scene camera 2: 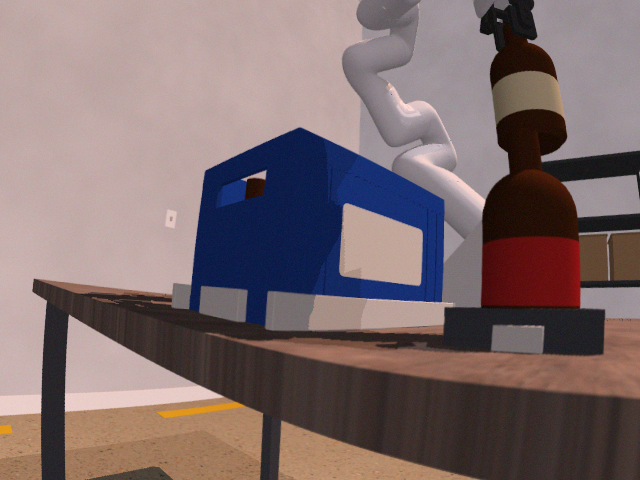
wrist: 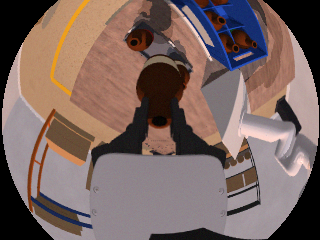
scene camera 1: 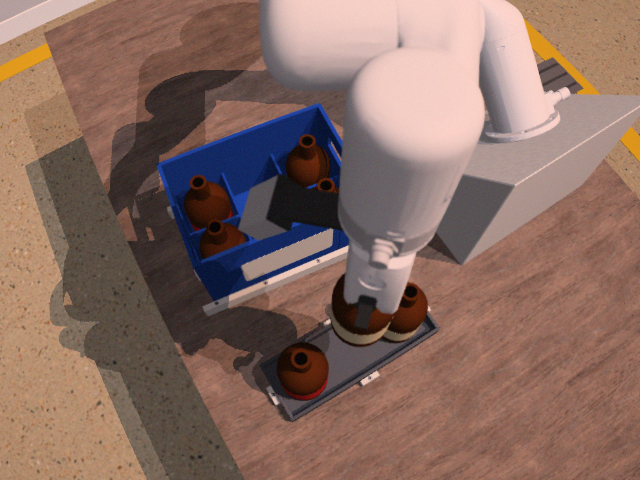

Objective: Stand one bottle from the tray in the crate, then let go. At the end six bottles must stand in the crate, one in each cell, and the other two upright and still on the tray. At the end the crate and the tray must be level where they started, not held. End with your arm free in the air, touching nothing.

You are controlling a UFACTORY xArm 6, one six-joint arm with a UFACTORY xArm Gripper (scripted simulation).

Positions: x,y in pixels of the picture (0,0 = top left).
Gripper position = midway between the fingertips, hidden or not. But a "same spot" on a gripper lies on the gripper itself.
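Gripper: in scene camera 2, the wrist view and scene camera 1 (368,286). Same spot on the gripper: (scene camera 2: 521,25) and (wrist: 139,107). Grey tray: in scene camera 2 (581,331), the wrist view and scene camera 1. Same spot on the tray: (wrist: 159,46) and (scene camera 1: 334,348).
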